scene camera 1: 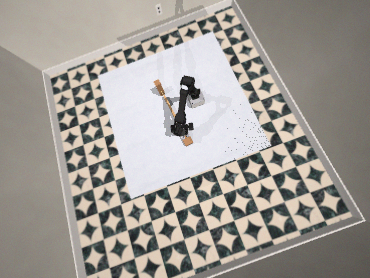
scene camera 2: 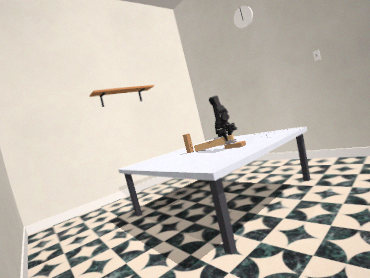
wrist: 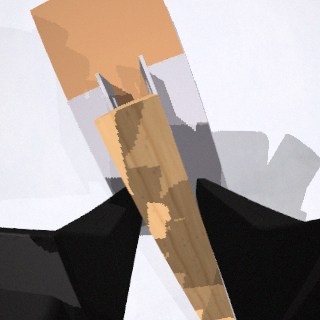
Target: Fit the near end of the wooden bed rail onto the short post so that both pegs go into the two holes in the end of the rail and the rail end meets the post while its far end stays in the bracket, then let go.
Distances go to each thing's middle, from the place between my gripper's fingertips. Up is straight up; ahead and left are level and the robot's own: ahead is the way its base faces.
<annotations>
Right now the grey metal bracket (wrist: 171, 78) is 2 cm to the left of my hand and 2 cm below it. From my hand the other things lie so: wooden bed rail (wrist: 136, 134) (17 cm to the right, 2 cm ahead, 1 cm below).
</annotations>
